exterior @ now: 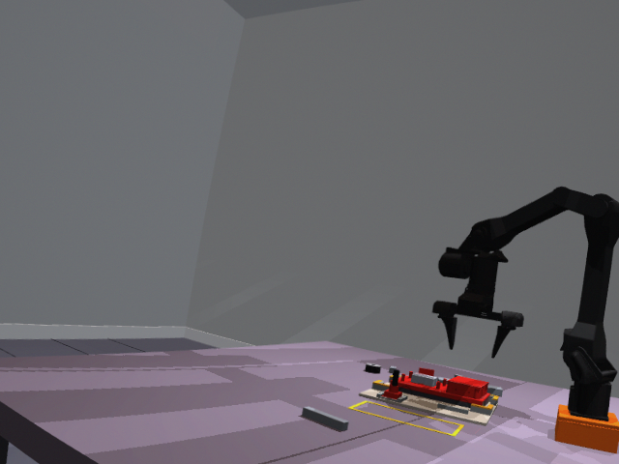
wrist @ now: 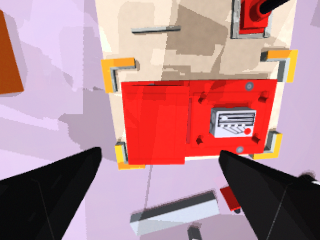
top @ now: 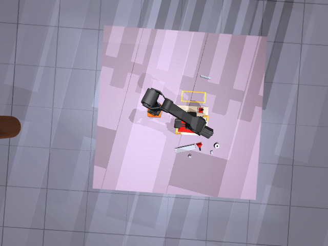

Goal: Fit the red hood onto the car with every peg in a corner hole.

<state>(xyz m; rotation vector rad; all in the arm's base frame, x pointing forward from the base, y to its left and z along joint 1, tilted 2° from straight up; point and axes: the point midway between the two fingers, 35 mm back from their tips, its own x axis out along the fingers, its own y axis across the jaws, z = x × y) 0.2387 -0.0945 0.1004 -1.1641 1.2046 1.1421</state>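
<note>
Right now the car hood is 70 mm below my gripper tip. The rest, counted from my gripper tip: wheel: 270 mm ahead, 140 mm to the right, 100 mm below; grey engine block: 90 mm below, 90 mm ahead; jig: 100 mm below, 60 mm ahead, 30 mm to the left.
</note>
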